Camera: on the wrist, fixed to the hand. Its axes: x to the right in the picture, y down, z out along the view.
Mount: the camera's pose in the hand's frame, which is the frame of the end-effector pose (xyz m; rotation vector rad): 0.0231 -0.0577 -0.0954 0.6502 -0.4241 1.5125
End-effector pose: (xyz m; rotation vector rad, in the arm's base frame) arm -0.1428 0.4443 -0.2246 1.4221 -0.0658 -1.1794
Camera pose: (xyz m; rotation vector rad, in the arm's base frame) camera -0.1022 0.5129 -0.3059 1.0952 -1.6252 -0.0953
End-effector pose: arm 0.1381 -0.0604 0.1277 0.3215 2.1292 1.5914
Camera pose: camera 0.0761 -0.1479 0.0893 -2.2424 -1.6208 -0.8491
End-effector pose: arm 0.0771 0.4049 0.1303 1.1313 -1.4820 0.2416
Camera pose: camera 0.1858 0.4315 0.1515 0.2545 -2.4978 1.6777
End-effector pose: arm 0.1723 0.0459 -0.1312 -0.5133 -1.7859 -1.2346
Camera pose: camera 0.1585 -0.0671 -0.1312 -1.3834 -1.3310 0.5006
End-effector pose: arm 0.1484 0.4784 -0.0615 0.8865 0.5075 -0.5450
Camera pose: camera 0.1116 0.5220 -0.1600 1.4295 -0.8014 0.5503
